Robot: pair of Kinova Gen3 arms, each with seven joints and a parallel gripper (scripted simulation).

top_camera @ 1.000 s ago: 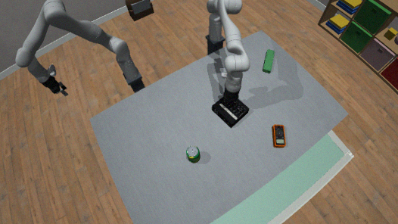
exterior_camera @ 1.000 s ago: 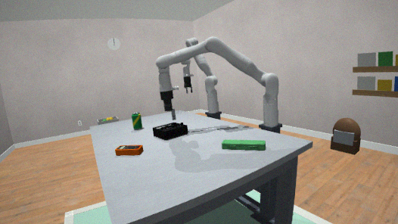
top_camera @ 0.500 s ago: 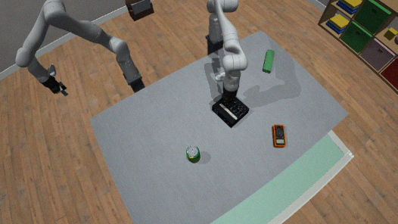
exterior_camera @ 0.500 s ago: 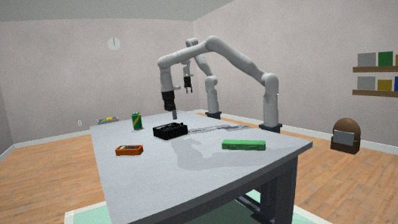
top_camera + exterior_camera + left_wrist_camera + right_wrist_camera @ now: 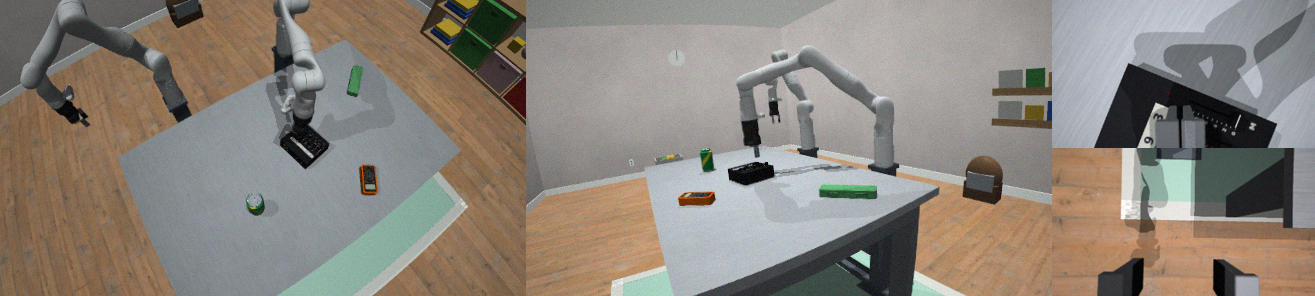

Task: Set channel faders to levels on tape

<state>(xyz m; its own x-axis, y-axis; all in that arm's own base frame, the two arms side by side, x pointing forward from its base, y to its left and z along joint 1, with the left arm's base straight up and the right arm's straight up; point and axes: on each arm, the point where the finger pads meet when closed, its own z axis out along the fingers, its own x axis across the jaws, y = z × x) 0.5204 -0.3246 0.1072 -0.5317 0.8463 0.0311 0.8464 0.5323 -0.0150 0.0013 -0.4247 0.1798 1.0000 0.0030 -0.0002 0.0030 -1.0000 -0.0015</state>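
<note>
The fader 6 is 40 mm below my left hand, 10 mm to the left of it and 10 mm ahead of it. Also, from my left hand: master fader (40 mm to the left, 40 mm below, 20 mm behind); fader 4 (60 mm to the left, 40 mm below, 40 mm ahead); fader 5 (40 mm below, 30 mm ahead, 20 mm to the left).
</note>
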